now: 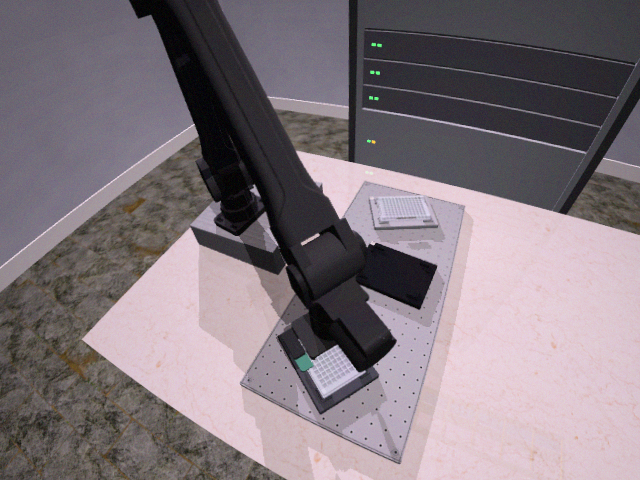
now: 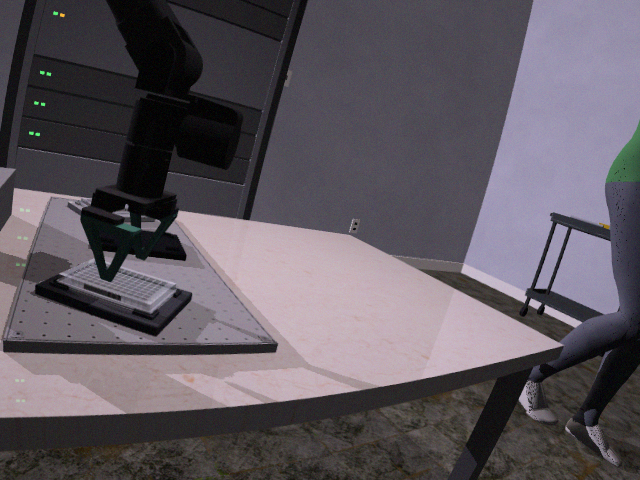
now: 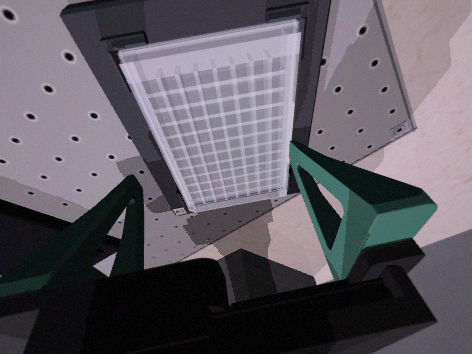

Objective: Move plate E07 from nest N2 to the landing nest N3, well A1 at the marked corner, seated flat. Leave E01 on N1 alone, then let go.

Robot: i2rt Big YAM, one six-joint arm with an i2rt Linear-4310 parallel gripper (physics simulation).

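A clear-lidded white well plate lies in the near dark nest, between its corner clips; I cannot read its name or tell if it is fully flat. A small label marks one corner of that nest. My gripper is open and empty, low over this plate, its green fingers spread towards the long sides. The middle black nest holds no plate. Another white plate sits on the far pale nest.
The three nests stand on a perforated metal board on the pale table. The arm's grey base block is left of the board. A rack cabinet stands behind. A person and a cart are at the right.
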